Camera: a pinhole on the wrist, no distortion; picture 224 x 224 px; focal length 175.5 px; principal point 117.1 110.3 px. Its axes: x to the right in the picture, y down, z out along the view. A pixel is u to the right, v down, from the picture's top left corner.
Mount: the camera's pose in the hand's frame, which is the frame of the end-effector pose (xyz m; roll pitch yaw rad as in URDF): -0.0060 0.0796 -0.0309 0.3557 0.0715 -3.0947
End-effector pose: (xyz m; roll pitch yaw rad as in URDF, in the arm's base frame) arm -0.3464 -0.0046 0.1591 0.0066 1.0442 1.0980
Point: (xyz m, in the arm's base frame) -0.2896 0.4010 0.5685
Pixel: 151.0 153.9
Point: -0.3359 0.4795 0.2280
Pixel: 37.1 122.3
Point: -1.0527 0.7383 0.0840
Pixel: outside the picture
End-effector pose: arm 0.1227 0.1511 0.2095 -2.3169 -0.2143 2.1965
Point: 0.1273 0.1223 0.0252
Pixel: 164.5 128.1
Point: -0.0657 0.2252 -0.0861
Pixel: 44.4 130.3
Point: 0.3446 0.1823 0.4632
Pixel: behind the camera
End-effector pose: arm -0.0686 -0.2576 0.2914 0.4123 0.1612 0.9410
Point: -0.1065 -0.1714 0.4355
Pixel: 66.0 105.5
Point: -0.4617 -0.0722 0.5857
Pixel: outside the picture
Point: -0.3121 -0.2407 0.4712
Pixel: outside the picture
